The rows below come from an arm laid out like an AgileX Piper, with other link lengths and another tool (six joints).
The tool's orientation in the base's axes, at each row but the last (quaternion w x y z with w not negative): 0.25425, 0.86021, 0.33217, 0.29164; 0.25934, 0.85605, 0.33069, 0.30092; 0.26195, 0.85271, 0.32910, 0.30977; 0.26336, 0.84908, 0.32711, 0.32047; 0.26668, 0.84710, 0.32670, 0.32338; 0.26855, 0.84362, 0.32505, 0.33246; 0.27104, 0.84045, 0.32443, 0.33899; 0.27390, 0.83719, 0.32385, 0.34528
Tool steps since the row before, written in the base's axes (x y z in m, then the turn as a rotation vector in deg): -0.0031, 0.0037, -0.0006, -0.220, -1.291, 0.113; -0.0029, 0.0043, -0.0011, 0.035, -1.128, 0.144; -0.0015, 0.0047, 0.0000, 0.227, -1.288, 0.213; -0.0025, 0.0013, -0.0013, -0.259, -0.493, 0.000; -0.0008, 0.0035, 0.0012, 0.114, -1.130, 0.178; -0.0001, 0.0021, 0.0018, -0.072, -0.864, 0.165; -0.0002, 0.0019, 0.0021, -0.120, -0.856, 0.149; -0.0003, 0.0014, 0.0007, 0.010, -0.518, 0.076
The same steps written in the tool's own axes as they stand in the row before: 0.0006, -0.0041, -0.0026, -1.026, 0.817, 0.088; 0.0010, -0.0047, -0.0023, -0.744, 0.837, 0.202; 0.0025, -0.0036, -0.0022, -0.722, 1.061, 0.329; -0.0010, -0.0027, -0.0012, -0.507, 0.219, -0.068; 0.0025, -0.0018, -0.0022, -0.688, 0.890, 0.239; 0.0022, -0.0002, -0.0017, -0.605, 0.641, 0.047; 0.0021, 0.0001, -0.0019, -0.633, 0.607, 0.019; 0.0011, -0.0005, -0.0010, -0.343, 0.387, 0.083
